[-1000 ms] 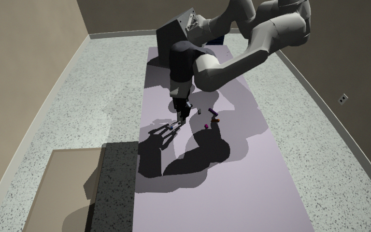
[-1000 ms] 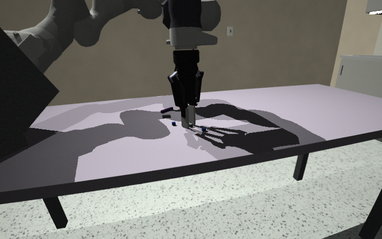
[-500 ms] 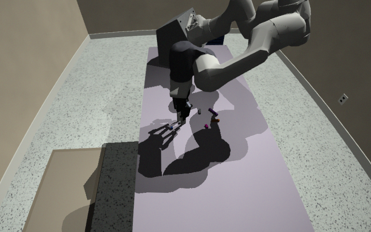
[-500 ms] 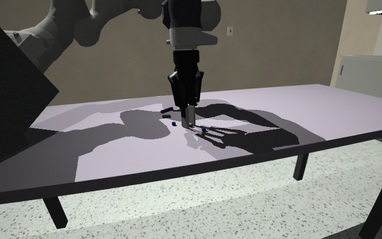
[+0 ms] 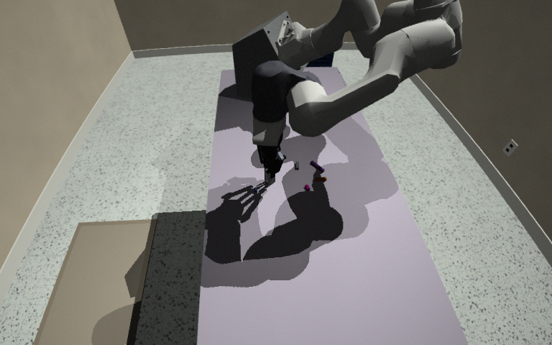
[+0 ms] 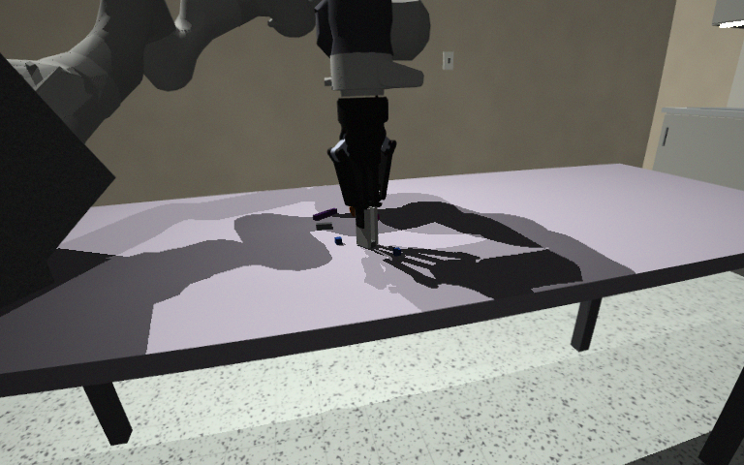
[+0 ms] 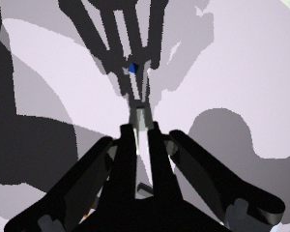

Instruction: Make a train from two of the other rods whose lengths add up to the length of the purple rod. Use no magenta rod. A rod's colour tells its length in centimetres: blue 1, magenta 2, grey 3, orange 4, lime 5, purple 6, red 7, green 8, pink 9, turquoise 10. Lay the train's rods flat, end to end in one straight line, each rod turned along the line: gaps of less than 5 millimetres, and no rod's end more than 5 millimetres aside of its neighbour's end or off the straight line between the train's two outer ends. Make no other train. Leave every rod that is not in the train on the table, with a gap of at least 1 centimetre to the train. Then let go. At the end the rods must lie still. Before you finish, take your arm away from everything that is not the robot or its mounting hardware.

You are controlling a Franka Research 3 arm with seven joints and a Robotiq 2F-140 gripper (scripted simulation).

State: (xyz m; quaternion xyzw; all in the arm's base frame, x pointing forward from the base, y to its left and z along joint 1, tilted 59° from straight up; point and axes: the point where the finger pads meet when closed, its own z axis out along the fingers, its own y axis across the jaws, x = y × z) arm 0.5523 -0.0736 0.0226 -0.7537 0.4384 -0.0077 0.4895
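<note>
Now: the magenta rod 13 cm to the left of my hand, 3 cm below it and 2 cm ahead of it. Also, from my hand: purple rod: 16 cm to the left, 8 cm behind, 3 cm below; then orange rod: 17 cm to the left, 3 cm below, 2 cm behind.
</note>
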